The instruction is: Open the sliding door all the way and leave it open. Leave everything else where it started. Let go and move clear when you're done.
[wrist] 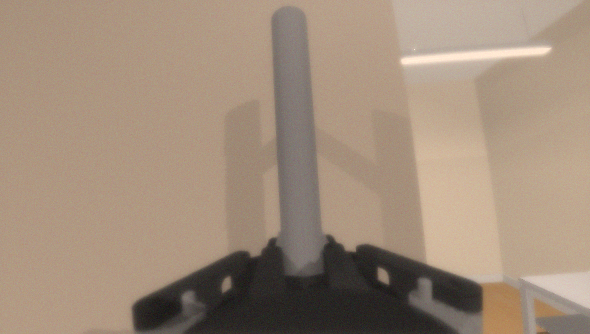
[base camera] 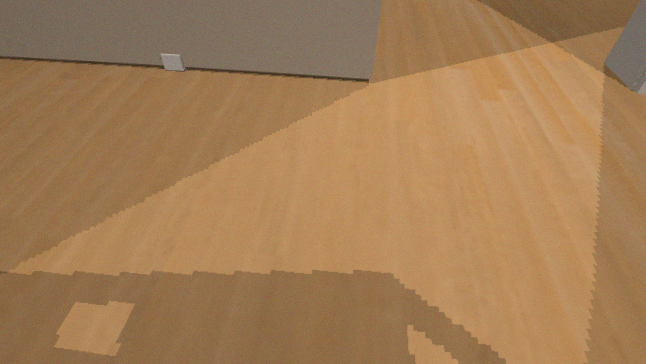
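Frame: origin at the arm's base, x right, y ahead, z up, level; centimetres.
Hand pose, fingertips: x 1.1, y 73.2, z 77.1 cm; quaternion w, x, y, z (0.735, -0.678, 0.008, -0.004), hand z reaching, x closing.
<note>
After its pixels a point has its place.
The sliding door (base camera: 210, 35) {z -31.9, x -19.2, y 77.2 cm} (wrist: 125, 125) {z 89.5, x -17.6, y 77.1 cm} is a flat beige-grey panel. In the base camera view it spans the upper left, and its right edge stands beside an open gap. In the wrist view it fills the left and middle. A grey upright bar handle (wrist: 295, 125) {z 85.2, x 1.0, y 67.7 cm} stands out in front of the panel near its right edge. My gripper (wrist: 301, 241) {z 77.1, x 1.1, y 73.2 cm} is shut on the bar handle, with a black finger on each side of it. The bar's lower part is hidden behind the gripper. The gripper does not show in the base camera view.
A small white block (base camera: 173, 62) {z -37.7, x -28.1, y 78.1 cm} sits at the door's bottom edge. A grey door frame post (base camera: 631, 50) {z -34.1, x 66.5, y 78.7 cm} stands at the far upper right, across the gap. Through the opening in the wrist view are a white table (wrist: 560, 290) {z 5.4, x 168.4, y 174.9 cm}, a room wall (wrist: 545, 175) {z 78.6, x 228.3, y 216.7 cm} and a ceiling light (wrist: 475, 55) {z 168.1, x 137.3, y 179.1 cm}.
</note>
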